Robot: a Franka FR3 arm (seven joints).
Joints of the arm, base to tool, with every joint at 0 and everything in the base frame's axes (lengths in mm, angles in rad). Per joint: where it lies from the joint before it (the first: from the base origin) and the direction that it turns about. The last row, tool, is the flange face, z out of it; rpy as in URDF.
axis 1: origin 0 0 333 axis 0 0 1
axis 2: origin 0 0 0 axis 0 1 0
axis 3: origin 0 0 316 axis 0 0 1
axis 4: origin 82.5 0 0 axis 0 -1 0
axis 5: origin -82.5 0 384 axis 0 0 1
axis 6: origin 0 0 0 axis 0 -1 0
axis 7: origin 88 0 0 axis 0 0 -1
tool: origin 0 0 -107 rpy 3.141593 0 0
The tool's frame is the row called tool.
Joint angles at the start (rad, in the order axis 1, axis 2, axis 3, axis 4, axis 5, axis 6, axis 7):
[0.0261, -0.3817, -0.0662, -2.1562, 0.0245, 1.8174, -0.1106]
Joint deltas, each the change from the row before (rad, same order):
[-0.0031, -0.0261, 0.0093, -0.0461, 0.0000, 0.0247, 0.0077]
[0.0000, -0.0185, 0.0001, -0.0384, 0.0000, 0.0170, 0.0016]
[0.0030, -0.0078, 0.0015, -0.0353, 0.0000, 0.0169, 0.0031]
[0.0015, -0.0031, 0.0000, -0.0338, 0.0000, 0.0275, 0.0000]
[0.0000, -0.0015, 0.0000, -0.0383, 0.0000, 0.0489, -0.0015]
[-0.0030, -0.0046, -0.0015, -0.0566, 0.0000, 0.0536, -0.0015]
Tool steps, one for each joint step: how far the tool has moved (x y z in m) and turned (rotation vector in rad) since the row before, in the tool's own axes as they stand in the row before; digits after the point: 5 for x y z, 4 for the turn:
[-0.00802, -0.00370, 0.00832, -0.0024, 0.0044, 0.0020]
[-0.00684, -0.00044, 0.00875, 0.0011, -0.0028, 0.0016]
[-0.00446, -0.00208, 0.01209, 0.0008, -0.0108, -0.0008]
[-0.00262, -0.00051, 0.01244, 0.0003, -0.0033, -0.0009]
[-0.00124, 0.00034, 0.01331, -0.0014, 0.0120, -0.0007]
[-0.00551, 0.00203, 0.02002, 0.0000, 0.0018, 0.0039]

